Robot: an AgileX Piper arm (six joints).
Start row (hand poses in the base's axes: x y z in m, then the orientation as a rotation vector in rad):
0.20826, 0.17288, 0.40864, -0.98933, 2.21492, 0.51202
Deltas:
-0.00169, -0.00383, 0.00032, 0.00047, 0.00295, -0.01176
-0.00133, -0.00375, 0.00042, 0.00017, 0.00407, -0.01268
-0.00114, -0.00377, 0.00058, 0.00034, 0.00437, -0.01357
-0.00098, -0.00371, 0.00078, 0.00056, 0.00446, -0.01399
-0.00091, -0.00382, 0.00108, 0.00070, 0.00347, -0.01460
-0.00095, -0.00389, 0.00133, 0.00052, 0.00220, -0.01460
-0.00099, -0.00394, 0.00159, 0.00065, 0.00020, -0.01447
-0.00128, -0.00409, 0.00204, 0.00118, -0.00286, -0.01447
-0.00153, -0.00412, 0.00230, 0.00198, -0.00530, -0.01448
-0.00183, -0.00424, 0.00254, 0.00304, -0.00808, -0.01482
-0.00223, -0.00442, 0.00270, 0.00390, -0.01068, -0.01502
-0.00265, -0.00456, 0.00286, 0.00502, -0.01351, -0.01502
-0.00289, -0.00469, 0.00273, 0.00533, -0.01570, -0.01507
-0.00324, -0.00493, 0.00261, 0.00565, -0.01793, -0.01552
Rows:
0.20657, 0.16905, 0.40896, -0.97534, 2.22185, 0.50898
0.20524, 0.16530, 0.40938, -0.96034, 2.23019, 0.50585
0.20410, 0.16153, 0.40996, -0.94416, 2.23897, 0.50266
0.20312, 0.15782, 0.41074, -0.92733, 2.24779, 0.49955
0.20221, 0.15400, 0.41182, -0.90972, 2.25577, 0.49573
0.20126, 0.15011, 0.41315, -0.89224, 2.26258, 0.49098
0.20027, 0.14617, 0.41474, -0.87493, 2.26738, 0.48531
0.19899, 0.14208, 0.41678, -0.85753, 2.26907, 0.47856
0.19746, 0.13796, 0.41908, -0.83988, 2.26810, 0.47139
0.19563, 0.13372, 0.42162, -0.82150, 2.26415, 0.46379
0.19340, 0.12930, 0.42432, -0.80266, 2.25742, 0.45574
0.19075, 0.12474, 0.42718, -0.78349, 2.24753, 0.44753
0.18786, 0.12005, 0.42991, -0.76432, 2.23539, 0.43860
0.18462, 0.11512, 0.43252, -0.74470, 2.22108, 0.42879

